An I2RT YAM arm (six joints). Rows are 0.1 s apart.
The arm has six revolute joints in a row. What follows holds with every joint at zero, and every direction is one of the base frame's. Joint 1 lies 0.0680 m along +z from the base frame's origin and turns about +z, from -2.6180 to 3.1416 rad. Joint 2 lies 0.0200 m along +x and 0.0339 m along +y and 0.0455 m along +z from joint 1 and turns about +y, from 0.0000 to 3.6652 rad. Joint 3 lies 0.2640 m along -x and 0.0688 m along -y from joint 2 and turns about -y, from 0.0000 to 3.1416 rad. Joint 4 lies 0.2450 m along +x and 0.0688 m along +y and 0.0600 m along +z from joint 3 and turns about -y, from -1.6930 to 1.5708 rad. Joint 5 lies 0.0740 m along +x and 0.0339 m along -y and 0.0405 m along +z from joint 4 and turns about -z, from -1.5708 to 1.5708 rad. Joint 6 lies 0.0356 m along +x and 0.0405 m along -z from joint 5 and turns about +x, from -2.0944 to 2.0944 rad. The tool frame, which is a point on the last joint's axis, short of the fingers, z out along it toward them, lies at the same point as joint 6; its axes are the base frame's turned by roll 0.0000, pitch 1.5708 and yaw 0.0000 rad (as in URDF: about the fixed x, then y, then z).
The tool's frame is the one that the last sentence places.
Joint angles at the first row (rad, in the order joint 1, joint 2, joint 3, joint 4, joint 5, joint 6):
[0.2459, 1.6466, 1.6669, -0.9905, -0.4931, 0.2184]
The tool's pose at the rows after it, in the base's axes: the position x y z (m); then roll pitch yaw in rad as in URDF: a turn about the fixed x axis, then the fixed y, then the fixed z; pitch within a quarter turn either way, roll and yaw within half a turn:
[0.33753 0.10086 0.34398 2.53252 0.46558 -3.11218]
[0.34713 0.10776 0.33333 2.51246 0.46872 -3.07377]
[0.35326 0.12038 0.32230 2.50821 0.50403 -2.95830]
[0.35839 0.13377 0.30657 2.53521 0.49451 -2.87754]
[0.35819 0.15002 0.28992 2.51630 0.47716 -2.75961]
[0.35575 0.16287 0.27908 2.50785 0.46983 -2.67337]
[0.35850 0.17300 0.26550 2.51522 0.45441 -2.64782]
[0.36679 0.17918 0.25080 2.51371 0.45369 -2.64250]
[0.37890 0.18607 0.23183 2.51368 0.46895 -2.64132]
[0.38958 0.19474 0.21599 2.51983 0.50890 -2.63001]
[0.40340 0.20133 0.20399 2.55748 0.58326 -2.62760]
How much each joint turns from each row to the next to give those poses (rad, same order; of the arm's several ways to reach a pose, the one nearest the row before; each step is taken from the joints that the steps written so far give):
[-0.0042, 0.0313, -0.0054, 0.0164, -0.0095, -0.0019]
[0.0091, 0.0386, 0.0000, 0.0321, -0.0351, -0.0263]
[0.0248, 0.0377, 0.0000, 0.0236, -0.0488, -0.0931]
[0.0301, 0.0447, 0.0001, 0.0042, 0.0004, -0.0531]
[0.0359, 0.0453, -0.0001, -0.0233, -0.0573, -0.0888]
[0.0309, 0.0287, -0.0004, -0.0183, -0.0309, -0.0645]
[0.0217, 0.0332, -0.0064, 0.0221, 0.0073, -0.0046]
[0.0062, 0.0427, 0.0000, 0.0424, -0.0012, 0.0008]
[0.0038, 0.0553, -0.0001, 0.0728, -0.0003, 0.0038]
[0.0088, 0.0477, 0.0000, 0.0878, 0.0015, -0.0004]
[0.0030, 0.0408, 0.0000, 0.1228, 0.0313, 0.0081]

